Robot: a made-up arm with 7 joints. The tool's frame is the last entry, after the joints.
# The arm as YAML. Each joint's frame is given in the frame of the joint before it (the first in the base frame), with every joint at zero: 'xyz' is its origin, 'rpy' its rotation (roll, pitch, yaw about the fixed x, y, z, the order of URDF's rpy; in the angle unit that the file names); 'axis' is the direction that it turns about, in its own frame. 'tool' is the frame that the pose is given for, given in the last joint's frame.
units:
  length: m
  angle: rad
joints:
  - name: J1
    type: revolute
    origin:
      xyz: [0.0, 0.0, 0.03]
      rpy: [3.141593, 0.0, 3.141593]
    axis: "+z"
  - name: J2
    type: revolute
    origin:
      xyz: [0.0, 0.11, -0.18]
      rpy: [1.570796, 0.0, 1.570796]
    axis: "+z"
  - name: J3
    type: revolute
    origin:
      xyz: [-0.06, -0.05, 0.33]
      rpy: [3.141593, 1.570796, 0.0]
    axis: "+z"
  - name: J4
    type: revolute
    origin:
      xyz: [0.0, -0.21, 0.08]
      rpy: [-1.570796, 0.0, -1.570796]
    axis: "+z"
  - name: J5
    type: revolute
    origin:
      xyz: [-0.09, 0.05, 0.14]
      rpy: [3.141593, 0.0, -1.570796]
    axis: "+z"
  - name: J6
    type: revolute
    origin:
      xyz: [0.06, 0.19, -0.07]
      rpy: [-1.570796, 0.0, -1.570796]
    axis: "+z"
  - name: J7
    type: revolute
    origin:
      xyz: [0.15, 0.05, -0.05]
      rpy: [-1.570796, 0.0, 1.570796]
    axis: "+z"
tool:
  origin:
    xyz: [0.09, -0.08, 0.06]
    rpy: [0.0, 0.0, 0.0]
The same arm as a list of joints. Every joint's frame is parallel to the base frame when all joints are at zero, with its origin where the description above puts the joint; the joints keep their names.
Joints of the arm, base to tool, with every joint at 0 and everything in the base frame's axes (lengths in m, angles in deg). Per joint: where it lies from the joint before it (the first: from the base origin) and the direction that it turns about. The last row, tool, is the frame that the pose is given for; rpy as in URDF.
J1: origin 0 0 0.03 axis -z
J2: origin 0 0.11 0.18 axis -x
J3: origin -0.33 -0.06 0.05 axis -y
J4: origin 0 -0.08 -0.21 axis +x
J5: origin 0.14 0.05 0.09 axis -x
J6: origin 0.07 -0.06 0.19 axis -y
J7: origin 0.05 0.05 -0.15 axis +z
tool: origin 0.09 -0.08 0.06 rpy 0 0 0

